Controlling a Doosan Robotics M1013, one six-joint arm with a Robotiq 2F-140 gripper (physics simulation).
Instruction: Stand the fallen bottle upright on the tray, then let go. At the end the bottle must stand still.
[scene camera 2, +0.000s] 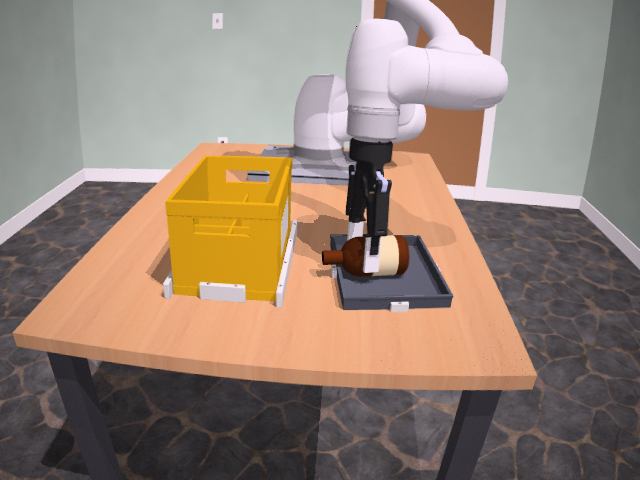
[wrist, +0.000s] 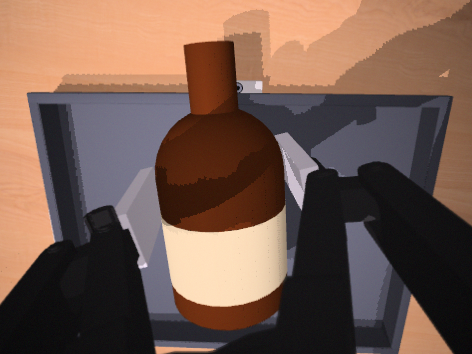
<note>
In view: my gripper (scene camera 2: 361, 262), a brown bottle (scene camera 2: 394, 256), a dark grey tray (scene camera 2: 422, 285) and a tall yellow crate (scene camera 2: 225, 232).
The brown bottle is seen too in the wrist view (wrist: 219, 171). The dark grey tray also shows in the wrist view (wrist: 91, 145). My gripper also shows in the wrist view (wrist: 219, 171). The wrist view does not show the tall yellow crate: it is out of frame.
</note>
